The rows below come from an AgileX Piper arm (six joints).
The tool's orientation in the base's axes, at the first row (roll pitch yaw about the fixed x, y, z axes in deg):
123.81, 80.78, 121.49
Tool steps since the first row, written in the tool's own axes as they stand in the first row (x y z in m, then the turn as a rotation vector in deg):
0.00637, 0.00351, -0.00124, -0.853, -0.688, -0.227
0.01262, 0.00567, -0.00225, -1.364, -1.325, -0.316
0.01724, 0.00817, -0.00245, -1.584, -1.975, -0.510
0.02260, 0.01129, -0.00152, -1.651, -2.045, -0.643
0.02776, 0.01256, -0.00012, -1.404, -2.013, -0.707
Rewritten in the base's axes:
-0.00161, 0.00439, -0.00571, -0.186, -0.790, 0.771
-0.00303, 0.00742, -0.01150, -0.261, -1.487, 1.198
-0.00351, 0.01053, -0.01571, -0.466, -2.154, 1.346
-0.00288, 0.01432, -0.02067, -0.596, -2.228, 1.415
-0.00186, 0.01623, -0.02572, -0.679, -2.160, 1.181

